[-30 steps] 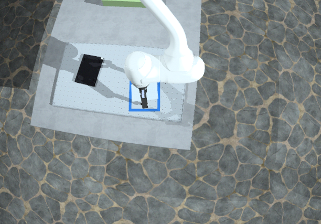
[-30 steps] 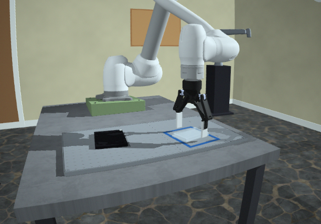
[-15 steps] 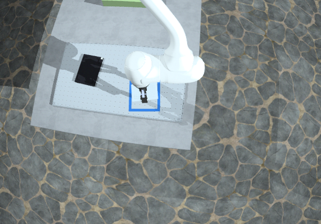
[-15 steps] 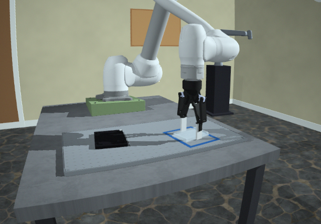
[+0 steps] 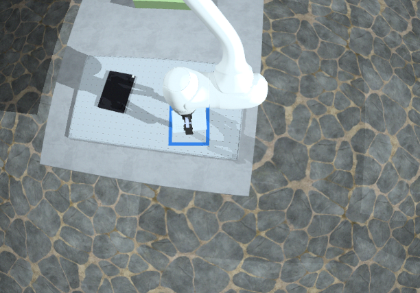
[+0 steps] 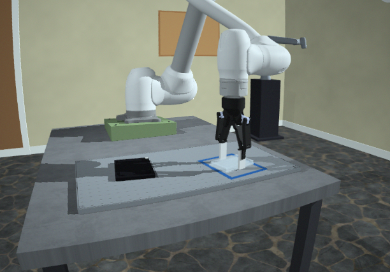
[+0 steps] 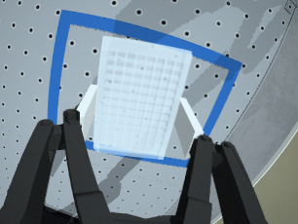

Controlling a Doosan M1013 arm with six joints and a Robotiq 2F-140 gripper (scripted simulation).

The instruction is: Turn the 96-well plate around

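Right now the black plate nest N1 is 50 mm behind my hand, 320 mm to the right of it and 20 mm below it. Also, from my hand: white A1 mark 130 mm behind, 270 mm to the right, 20 mm below; 96-well plate 20 mm below.
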